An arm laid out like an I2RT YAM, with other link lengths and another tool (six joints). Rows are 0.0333 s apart.
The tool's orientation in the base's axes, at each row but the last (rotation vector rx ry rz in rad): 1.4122, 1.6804, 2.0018; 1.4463, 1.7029, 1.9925; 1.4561, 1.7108, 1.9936; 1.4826, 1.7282, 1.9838; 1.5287, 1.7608, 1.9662; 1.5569, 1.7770, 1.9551
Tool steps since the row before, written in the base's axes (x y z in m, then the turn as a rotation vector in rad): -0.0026, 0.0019, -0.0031, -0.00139, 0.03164, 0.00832; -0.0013, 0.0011, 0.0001, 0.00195, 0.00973, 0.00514; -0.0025, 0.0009, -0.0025, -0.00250, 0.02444, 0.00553; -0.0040, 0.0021, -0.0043, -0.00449, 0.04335, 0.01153; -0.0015, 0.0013, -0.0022, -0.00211, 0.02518, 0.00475; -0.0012, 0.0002, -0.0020, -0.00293, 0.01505, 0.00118
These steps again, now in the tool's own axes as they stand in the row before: 0.0010, -0.0044, -0.0004, 0.02575, -0.00469, 0.01967; 0.0014, -0.0009, -0.0002, 0.00811, 0.00175, 0.00749; 0.0005, -0.0035, -0.0009, 0.02008, -0.00504, 0.01434; 0.0009, -0.0061, -0.0008, 0.03663, -0.00757, 0.02516; 0.0003, -0.0029, 0.0002, 0.01988, -0.00568, 0.01529; -0.0005, -0.0023, -0.0003, 0.01169, -0.00558, 0.00829
